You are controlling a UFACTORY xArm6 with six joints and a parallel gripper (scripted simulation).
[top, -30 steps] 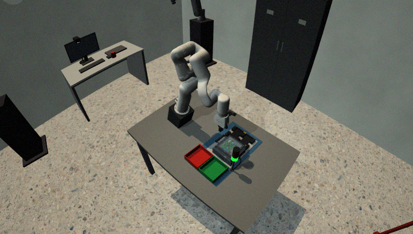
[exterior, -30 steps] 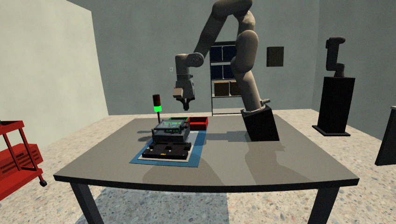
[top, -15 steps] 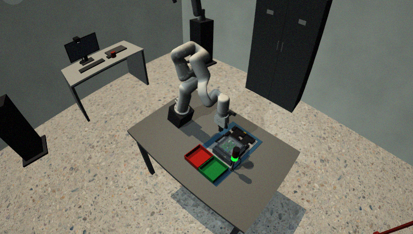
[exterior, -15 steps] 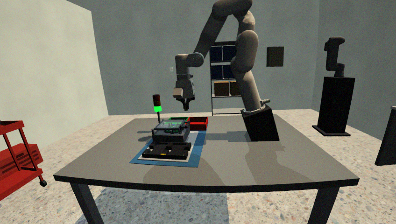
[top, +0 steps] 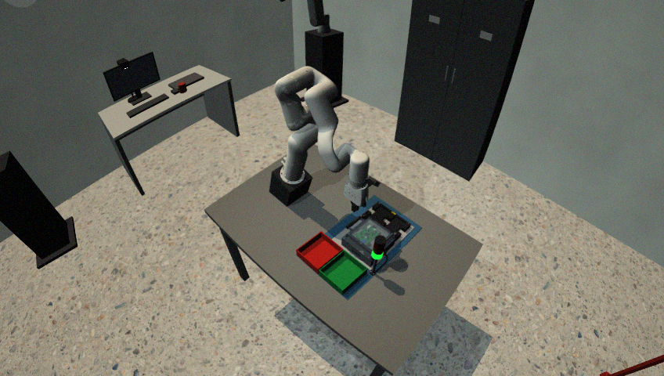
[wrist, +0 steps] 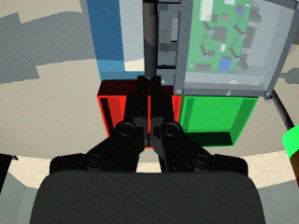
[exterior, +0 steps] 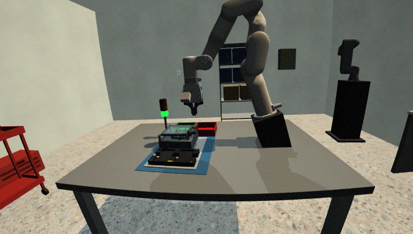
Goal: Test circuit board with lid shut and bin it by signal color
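The black latch hook is 11 cm below my hand, 6 cm to the left of it and 2 cm ahead of it. The rest, counted from my hand: green circuit board: 13 cm below, 8 cm ahead, 1 cm to the left; tester lid: 11 cm below, 9 cm ahead, 1 cm to the left; tester plate: 13 cm below, 9 cm ahead, 1 cm to the left.
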